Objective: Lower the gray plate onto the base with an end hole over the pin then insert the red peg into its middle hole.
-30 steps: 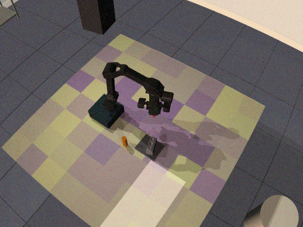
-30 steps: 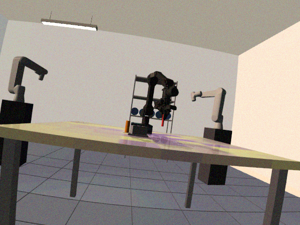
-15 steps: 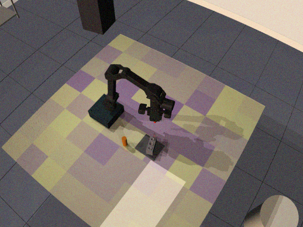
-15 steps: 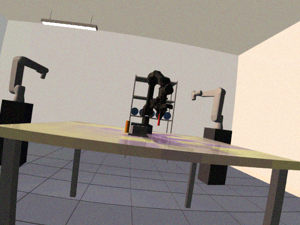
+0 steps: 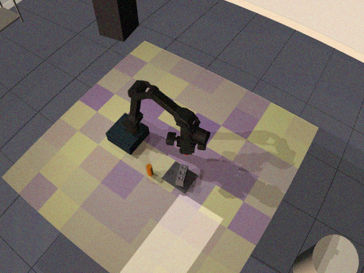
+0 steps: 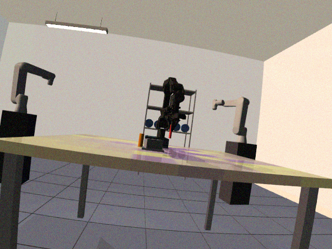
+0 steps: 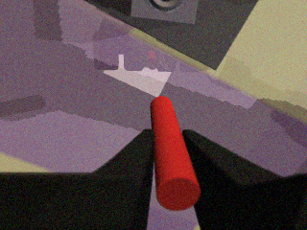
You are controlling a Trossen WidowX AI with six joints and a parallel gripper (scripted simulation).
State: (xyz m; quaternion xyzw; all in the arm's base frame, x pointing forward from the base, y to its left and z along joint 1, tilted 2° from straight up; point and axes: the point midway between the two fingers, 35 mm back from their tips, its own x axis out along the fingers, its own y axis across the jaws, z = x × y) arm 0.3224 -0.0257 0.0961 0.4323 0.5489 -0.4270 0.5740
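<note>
The gray plate is 100 mm to the right of my gripper tip, 70 mm below it and 20 mm ahead of it. Also, from my gripper tip: dark flat base 110 mm below, 80 mm to the right, 10 mm ahead; then orange cylinder 140 mm to the right, 130 mm behind, 80 mm below; then red peg right at my gripper tip.
</note>
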